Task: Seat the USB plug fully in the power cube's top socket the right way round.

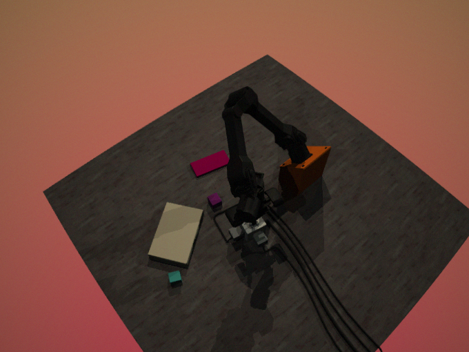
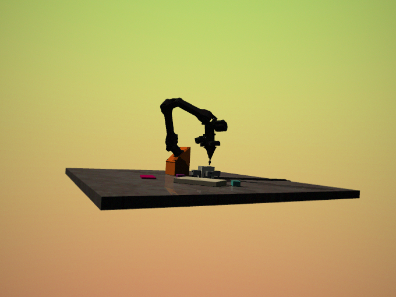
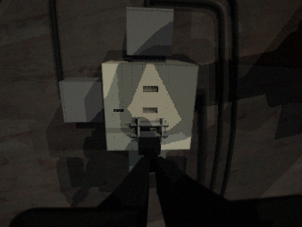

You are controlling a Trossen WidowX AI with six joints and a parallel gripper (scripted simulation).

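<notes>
The USB plug is 2 cm below my gripper tip. The rest, counted from my gripper tip: purple cube 3 cm ahead, 20 cm to the right, 11 cm below; beige slab 22 cm ahead, 18 cm to the right, 11 cm below; teal cube 32 cm ahead, 4 cm to the right, 11 cm below.
</notes>
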